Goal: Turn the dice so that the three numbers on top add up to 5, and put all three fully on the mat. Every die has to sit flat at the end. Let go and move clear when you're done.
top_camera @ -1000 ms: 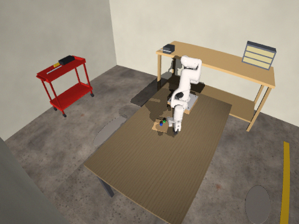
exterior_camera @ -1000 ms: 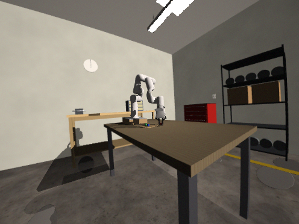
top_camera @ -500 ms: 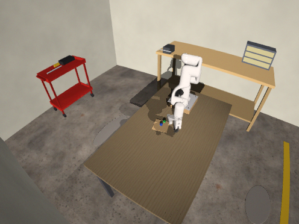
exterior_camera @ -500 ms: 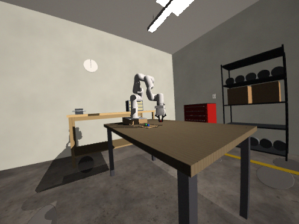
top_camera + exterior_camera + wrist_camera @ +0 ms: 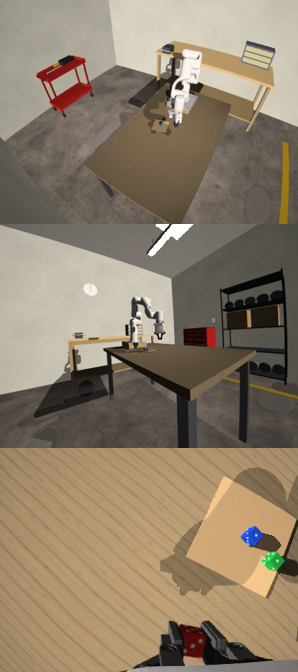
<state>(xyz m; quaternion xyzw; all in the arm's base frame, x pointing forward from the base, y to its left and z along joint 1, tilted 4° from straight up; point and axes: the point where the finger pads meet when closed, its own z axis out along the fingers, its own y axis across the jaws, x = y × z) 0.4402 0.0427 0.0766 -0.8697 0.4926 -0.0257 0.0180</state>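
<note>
The blue die lies 15 cm to the right of my hand, 11 cm below it and 4 cm behind it. Also, from my hand: tan mat: 15 cm to the right, 12 cm below, 4 cm behind; then red die: 1 cm below; then green die: 14 cm to the right, 11 cm below, 9 cm behind.
</note>
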